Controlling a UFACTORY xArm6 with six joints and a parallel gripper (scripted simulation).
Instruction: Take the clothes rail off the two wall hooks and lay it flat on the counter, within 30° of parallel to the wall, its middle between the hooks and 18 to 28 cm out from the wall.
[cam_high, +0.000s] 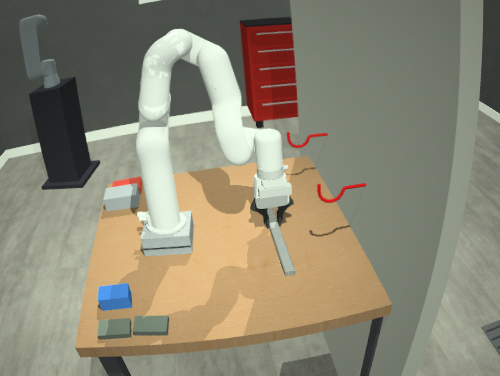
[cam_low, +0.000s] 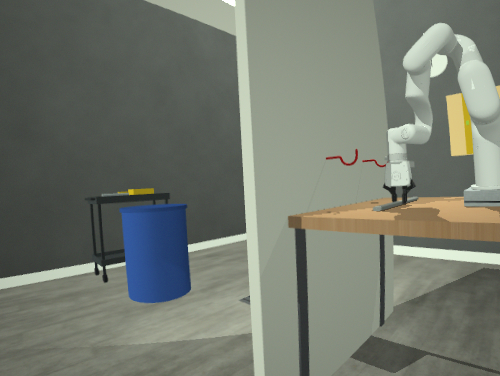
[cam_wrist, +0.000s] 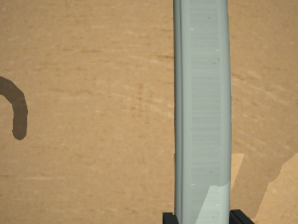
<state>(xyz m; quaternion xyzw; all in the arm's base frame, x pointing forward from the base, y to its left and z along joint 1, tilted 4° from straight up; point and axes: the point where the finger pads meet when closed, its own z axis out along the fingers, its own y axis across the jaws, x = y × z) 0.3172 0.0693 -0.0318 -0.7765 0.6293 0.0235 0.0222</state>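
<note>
Now: hand 20 mm above the clothes rail. The rest, counted from my hand: wall: 250 mm ahead, 50 mm to the left, 400 mm above; then grey block: 550 mm behind, 160 mm to the left; then blue block: 420 mm behind, 370 mm to the right.
</note>
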